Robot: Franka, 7 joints.
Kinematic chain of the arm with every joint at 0, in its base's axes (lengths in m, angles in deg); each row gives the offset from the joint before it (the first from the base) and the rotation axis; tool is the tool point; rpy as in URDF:
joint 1: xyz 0 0 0.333 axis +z
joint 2: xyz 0 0 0 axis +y
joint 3: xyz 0 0 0.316 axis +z
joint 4: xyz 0.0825 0 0 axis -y
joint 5: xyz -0.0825 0 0.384 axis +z
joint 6: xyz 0 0 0 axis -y
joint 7: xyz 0.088 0 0 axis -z
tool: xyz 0 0 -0.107 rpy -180 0 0
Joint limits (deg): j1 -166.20..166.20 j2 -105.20..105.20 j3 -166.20..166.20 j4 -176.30..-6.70 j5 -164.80..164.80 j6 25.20..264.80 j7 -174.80..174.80
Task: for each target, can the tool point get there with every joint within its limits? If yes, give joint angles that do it. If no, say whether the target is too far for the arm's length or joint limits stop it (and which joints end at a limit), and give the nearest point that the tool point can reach.
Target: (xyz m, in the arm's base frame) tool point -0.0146 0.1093 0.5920
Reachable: yes | joints 87.47 -79.81 -0.11 -146.30 8.59 65.63 -109.41
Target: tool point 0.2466 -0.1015 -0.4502
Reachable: no: joint limits stop it (at a limit: joint 2) | nearest point 0.2488 -0.1024 -0.3606 | short by 0.090 m
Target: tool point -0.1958 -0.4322 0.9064
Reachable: yes | joints -41.93 -18.37 -61.91 -88.02 -38.15 191.30 -33.60
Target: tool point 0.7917 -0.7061 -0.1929
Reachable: no: too far | nearest point 0.5736 -0.5116 -0.0480 | short by 0.326 m
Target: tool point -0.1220 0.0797 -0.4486
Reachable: no: joint limits stop it (at a limit: joint 2) | nearest point -0.1407 0.0919 -0.3481 | short by 0.103 m
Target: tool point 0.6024 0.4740 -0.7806
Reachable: no: too far | nearest point 0.4118 0.3240 -0.3031 | short by 0.536 m
